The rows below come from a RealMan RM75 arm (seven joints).
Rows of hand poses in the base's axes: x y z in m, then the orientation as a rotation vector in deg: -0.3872, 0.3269, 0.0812, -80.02, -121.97, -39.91; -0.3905, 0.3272, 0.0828, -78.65, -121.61, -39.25; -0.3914, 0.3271, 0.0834, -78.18, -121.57, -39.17; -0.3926, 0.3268, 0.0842, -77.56, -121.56, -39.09; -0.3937, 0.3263, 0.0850, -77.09, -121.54, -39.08; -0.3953, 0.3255, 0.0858, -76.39, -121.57, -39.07; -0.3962, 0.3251, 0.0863, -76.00, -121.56, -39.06; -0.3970, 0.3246, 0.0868, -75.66, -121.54, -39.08; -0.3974, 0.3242, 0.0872, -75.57, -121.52, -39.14; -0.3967, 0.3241, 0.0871, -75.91, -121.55, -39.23; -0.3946, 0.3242, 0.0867, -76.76, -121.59, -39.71; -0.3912, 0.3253, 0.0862, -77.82, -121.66, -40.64; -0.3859, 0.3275, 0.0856, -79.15, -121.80, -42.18; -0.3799, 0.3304, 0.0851, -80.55, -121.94, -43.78; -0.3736, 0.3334, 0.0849, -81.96, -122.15, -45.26; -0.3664, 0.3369, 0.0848, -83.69, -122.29, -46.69; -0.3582, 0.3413, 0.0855, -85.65, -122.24, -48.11; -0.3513, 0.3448, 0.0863, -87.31, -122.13, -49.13; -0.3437, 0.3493, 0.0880, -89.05, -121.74, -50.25; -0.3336, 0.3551, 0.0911, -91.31, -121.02, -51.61; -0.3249, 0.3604, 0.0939, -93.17, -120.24, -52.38; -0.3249, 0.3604, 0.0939, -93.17, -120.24, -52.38
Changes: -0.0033, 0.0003, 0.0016, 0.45, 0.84, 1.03; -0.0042, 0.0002, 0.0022, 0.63, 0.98, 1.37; -0.0054, -0.0001, 0.0030, 0.85, 1.13, 1.81; -0.0065, -0.0006, 0.0038, 1.05, 1.22, 2.14; -0.0081, -0.0014, 0.0046, 1.31, 1.31, 2.63; -0.0090, -0.0018, 0.0051, 1.47, 1.38, 2.90; -0.0098, -0.0023, 0.0056, 1.63, 1.43, 3.13; -0.0102, -0.0027, 0.0060, 1.70, 1.42, 3.17; -0.0095, -0.0028, 0.0059, 1.59, 1.30, 2.92; -0.0074, -0.0027, 0.0055, 1.45, 0.89, 2.22; -0.0040, -0.0016, 0.0050, 1.40, 0.16, 1.28; 0.0013, 0.0006, 0.0044, 1.48, -1.00, 0.02; 0.0073, 0.0035, 0.0039, 1.54, -2.22, -1.30; 0.0136, 0.0065, 0.0037, 1.49, -3.43, -2.57; 0.0208, 0.0100, 0.0036, 1.31, -4.62, -4.06; 0.0290, 0.0144, 0.0043, 1.11, -5.73, -5.72; 0.0359, 0.0179, 0.0051, 0.88, -6.54, -7.10; 0.0435, 0.0224, 0.0068, 0.80, -7.23, -8.60; 0.0536, 0.0282, 0.0099, 0.75, -7.96, -10.57; 0.0623, 0.0335, 0.0127, 0.66, -8.26, -12.14; 0.0623, 0.0335, 0.0127, 0.66, -8.26, -12.14
